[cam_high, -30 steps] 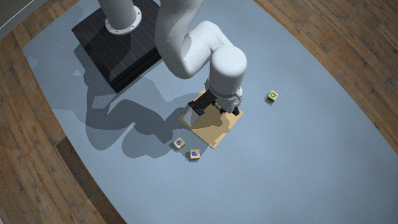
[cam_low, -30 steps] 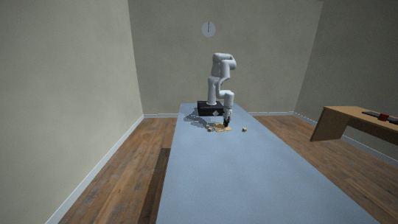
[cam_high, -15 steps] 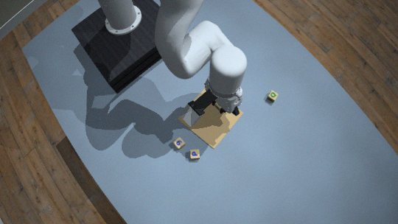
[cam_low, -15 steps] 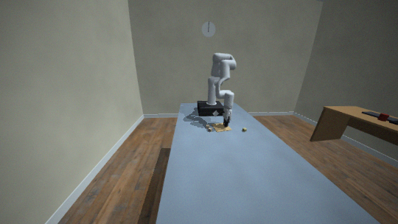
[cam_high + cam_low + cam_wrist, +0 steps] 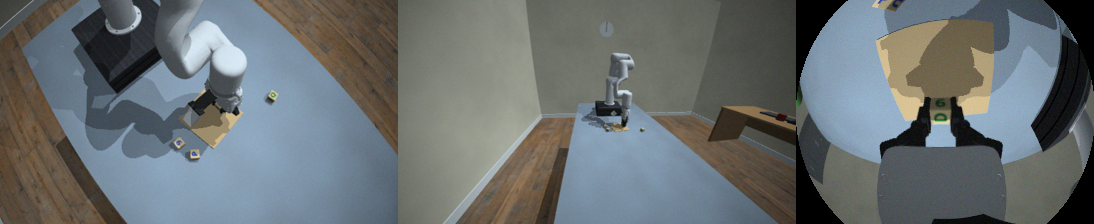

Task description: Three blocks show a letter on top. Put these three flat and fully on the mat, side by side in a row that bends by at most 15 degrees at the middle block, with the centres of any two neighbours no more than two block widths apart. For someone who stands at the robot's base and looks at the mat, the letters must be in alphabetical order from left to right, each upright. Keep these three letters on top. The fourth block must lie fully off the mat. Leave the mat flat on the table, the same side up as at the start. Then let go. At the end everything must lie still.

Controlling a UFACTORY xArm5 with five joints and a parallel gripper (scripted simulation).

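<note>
Right now my hand is 1 cm above the block. Round my hand: tan mat 4 cm to the right, 3 cm below.
</note>
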